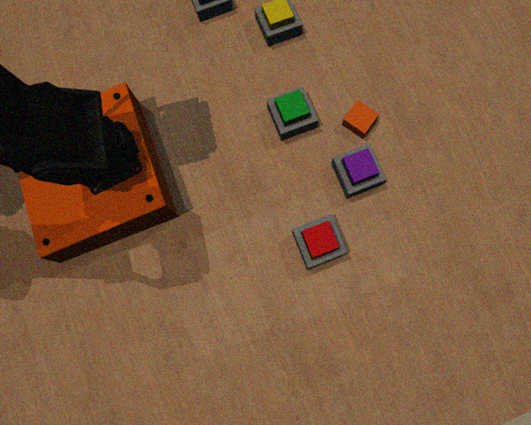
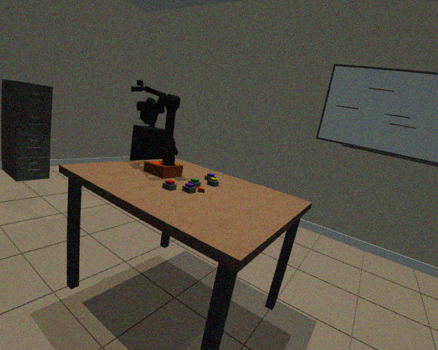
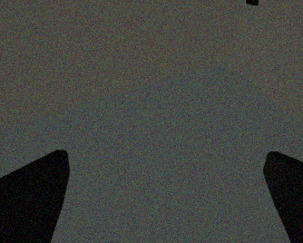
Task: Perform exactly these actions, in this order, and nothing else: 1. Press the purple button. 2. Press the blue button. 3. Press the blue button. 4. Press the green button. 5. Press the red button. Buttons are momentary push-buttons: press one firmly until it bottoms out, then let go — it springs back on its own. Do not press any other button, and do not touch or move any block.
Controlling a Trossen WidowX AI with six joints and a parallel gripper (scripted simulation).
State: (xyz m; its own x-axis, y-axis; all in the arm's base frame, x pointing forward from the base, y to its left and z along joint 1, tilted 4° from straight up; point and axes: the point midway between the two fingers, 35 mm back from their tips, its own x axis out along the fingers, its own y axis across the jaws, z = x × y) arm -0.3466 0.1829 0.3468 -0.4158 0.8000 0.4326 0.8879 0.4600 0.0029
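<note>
Now: the purple button 64 cm ahead of my gripper tip, 37 cm below it and 34 cm to the right of it. From my gripper tip the other things lie so: blue button: 57 cm ahead, 37 cm below, 3 cm to the right; yellow button: 64 cm ahead, 37 cm below, 11 cm to the right; green button: 60 cm ahead, 37 cm below, 24 cm to the right.
</note>
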